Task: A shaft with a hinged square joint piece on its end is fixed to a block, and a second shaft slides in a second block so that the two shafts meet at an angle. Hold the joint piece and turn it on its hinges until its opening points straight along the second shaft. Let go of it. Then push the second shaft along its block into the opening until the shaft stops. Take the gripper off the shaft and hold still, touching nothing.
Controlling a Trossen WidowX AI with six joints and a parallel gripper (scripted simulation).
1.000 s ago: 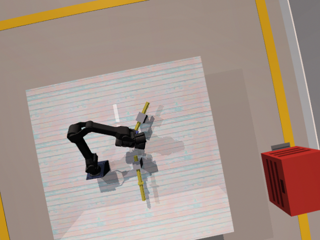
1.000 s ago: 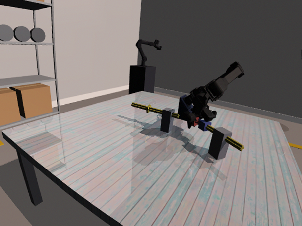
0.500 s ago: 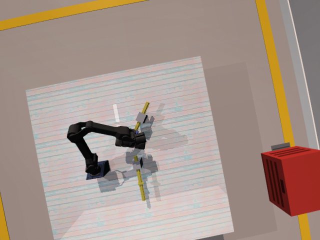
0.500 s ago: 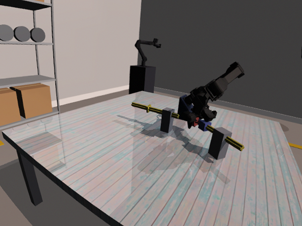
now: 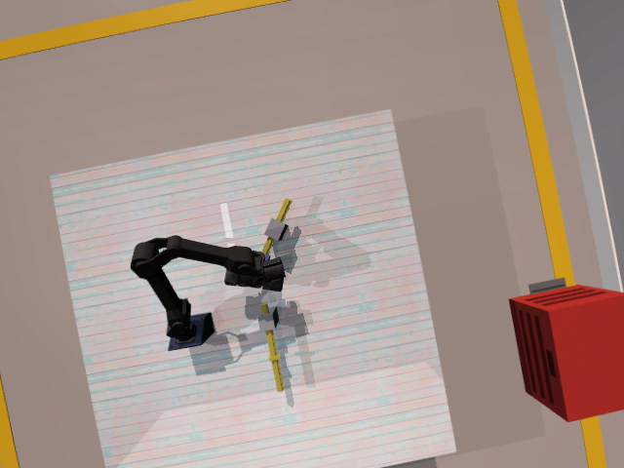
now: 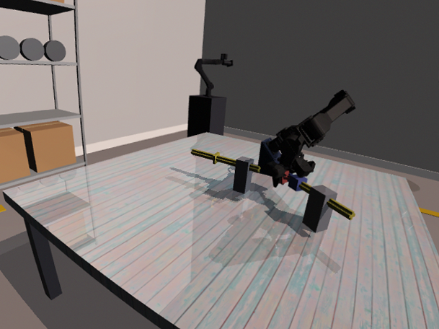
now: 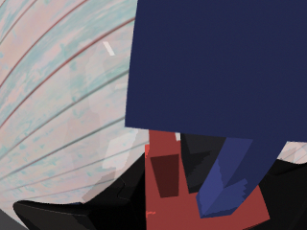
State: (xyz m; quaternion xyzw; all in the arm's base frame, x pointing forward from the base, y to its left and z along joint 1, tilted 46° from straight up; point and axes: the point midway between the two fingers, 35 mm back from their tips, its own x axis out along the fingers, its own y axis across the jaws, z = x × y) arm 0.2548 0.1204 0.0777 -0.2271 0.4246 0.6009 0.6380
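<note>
Right now the red joint piece is 10 mm to the left of my gripper tip and 40 mm above it.
</note>
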